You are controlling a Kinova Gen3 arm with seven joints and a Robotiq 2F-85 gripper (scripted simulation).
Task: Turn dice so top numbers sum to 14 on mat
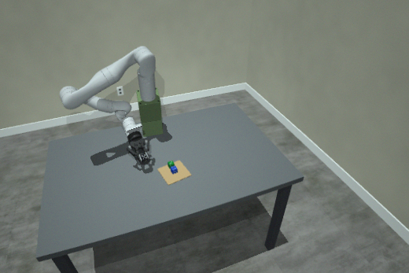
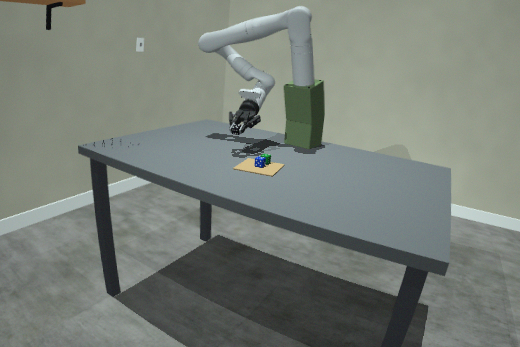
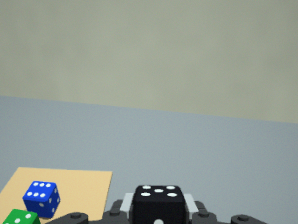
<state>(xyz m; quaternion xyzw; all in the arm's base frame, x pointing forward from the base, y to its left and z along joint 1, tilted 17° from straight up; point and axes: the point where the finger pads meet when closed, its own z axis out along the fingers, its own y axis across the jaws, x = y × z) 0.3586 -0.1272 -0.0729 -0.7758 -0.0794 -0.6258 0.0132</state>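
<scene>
The green die is 20 mm ahead of my hand, 140 mm to the left of it and 90 mm below it. The rest, counted from my hand: tan mat 70 mm ahead, 140 mm to the left, 100 mm below; then black die right at my hand; then blue die 70 mm ahead, 140 mm to the left, 90 mm below.
</scene>
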